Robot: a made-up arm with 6 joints.
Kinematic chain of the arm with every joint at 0, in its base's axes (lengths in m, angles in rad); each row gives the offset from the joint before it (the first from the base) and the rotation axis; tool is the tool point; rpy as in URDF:
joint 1: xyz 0 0 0.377 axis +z
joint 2: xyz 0 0 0 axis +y
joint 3: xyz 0.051 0 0.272 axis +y
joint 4: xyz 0.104 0 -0.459 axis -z
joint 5: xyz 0 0 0 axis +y
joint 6: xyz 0.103 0 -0.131 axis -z
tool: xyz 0 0 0 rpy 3.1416 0 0
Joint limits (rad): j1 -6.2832..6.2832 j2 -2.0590..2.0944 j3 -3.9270..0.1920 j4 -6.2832..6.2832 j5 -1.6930..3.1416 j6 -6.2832..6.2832
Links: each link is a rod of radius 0.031 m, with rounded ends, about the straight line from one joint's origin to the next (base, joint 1, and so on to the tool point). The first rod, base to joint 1, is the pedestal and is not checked.
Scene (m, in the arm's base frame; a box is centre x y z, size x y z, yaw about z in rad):
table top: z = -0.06
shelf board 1: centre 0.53 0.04 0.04 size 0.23 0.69 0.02 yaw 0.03
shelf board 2: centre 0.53 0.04 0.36 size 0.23 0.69 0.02 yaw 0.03
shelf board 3: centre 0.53 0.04 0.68 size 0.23 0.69 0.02 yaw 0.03
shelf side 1: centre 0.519 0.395 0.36 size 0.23 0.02 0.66 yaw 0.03
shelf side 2: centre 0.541 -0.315 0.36 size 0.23 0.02 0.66 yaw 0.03
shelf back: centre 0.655 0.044 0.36 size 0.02 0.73 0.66 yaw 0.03
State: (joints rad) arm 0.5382 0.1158 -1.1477 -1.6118 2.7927 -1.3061
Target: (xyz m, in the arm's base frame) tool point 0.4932 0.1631 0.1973
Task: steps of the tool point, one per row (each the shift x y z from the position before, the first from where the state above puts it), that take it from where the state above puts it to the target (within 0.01 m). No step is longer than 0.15 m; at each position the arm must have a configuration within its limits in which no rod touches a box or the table.
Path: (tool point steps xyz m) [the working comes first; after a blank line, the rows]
Joints at the target: 0.6360 0.7349 -1.1177 -1.6935 2.4470 -1.3061
Straight joint move there: touches shelf board 2.

1: -0.0979 0.0019 0.0057
2: -0.0936 -0.0077 -0.0057
3: 0.0315 0.0330 -0.0780
4: 0.0142 0.0220 -0.0875
5: -0.0030 0.0068 -0.0919
6: -0.0183 -0.0116 -0.0904
7: 0.0942 0.0119 -0.0083
8: 0.1012 -0.0060 0.0083

